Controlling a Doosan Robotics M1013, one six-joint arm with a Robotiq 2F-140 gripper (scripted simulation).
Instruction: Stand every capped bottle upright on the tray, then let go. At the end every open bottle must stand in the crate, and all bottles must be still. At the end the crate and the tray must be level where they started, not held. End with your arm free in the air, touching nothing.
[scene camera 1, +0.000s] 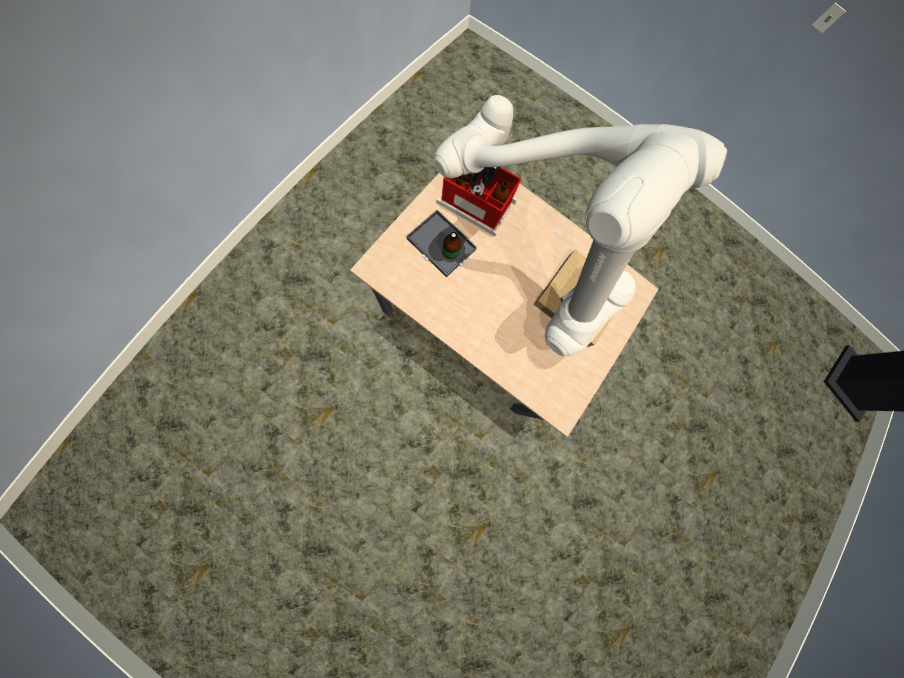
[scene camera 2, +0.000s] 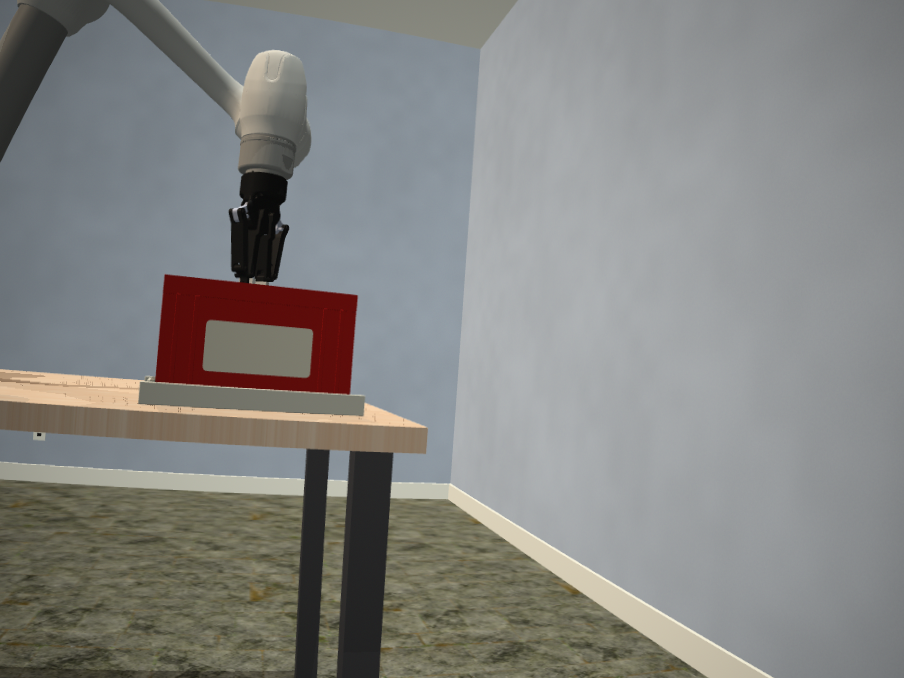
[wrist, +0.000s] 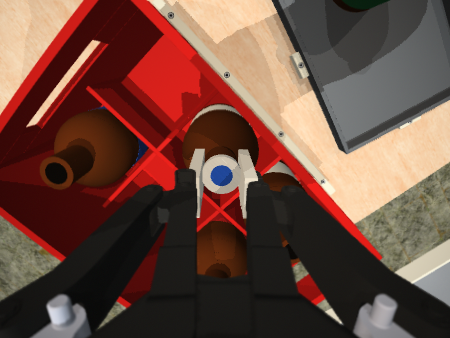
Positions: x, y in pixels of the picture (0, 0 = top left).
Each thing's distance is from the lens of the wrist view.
my gripper (wrist: 221, 164): 0.22 m
red crate (wrist: 136, 71): 0.35 m
brown capped bottle (wrist: 220, 129): 0.23 m
dark grey tray (wrist: 378, 71): 0.39 m
The marked spots on the brown capped bottle and the red crate are 0.16 m apart.
